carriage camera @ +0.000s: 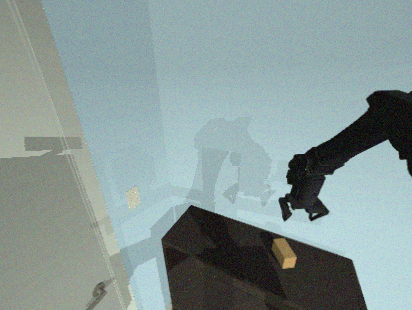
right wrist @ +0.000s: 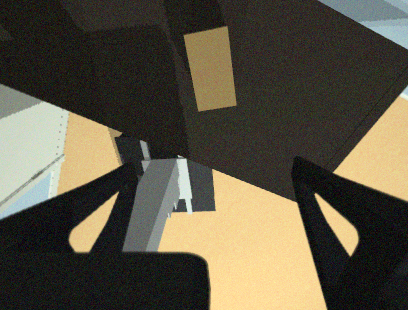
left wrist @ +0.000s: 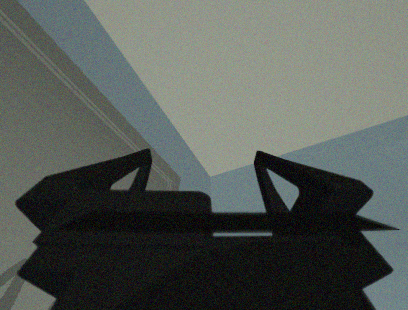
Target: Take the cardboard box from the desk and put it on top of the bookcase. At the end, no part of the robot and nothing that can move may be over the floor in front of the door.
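Places are measured from the left arm's base along level axes (x ahead, y left, z up), in metres.
Pixels of known places: left gripper, fingertip midpoint: (left wrist: 203, 155); right gripper, fingertip midpoint: (carriage camera: 296, 220) (right wrist: 212, 168).
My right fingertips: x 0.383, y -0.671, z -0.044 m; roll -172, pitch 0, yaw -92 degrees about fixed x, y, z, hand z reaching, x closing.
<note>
Behind a point stands the place of what it marks.
The tan cardboard box (carriage camera: 284, 253) @[x 0.386, y -0.656, z -0.221 m] (right wrist: 210, 69) @[x 0.415, y -0.667, z -0.221 m] lies on top of the dark bookcase (carriage camera: 320, 265) @[x 0.371, y -0.808, z -0.280 m] (right wrist: 280, 100) @[x 0.353, y -0.765, z -0.280 m], inside its edges and apart from any gripper. My right gripper (carriage camera: 303, 218) @[x 0.383, y -0.671, z -0.044 m] (right wrist: 212, 168) @[x 0.383, y -0.671, z -0.044 m] is open and empty, and it hangs in the air above the bookcase top, clear of the box. My left gripper (left wrist: 203, 155) @[x 0.047, y -0.001, z 0.432 m] is open and empty, pointed up toward the ceiling and a wall corner. The door (carriage camera: 40, 220) @[x 0.349, y 0.174, z 0.032 m] stands at the left in the carriage view. The floor in front of it is not seen clearly.
A light switch (carriage camera: 133, 197) @[x 0.648, y 0.023, z -0.115 m] is on the blue wall between door and bookcase. The door handle (carriage camera: 99, 290) @[x 0.391, y 0.130, z -0.407 m] shows low at the left. In the right wrist view, a grey column (right wrist: 150, 205) @[x -0.134, y -0.364, z -0.635 m] and dark base parts of the robot stand above the orange floor (right wrist: 250, 240) @[x -1.139, y -0.838, z -1.340 m].
</note>
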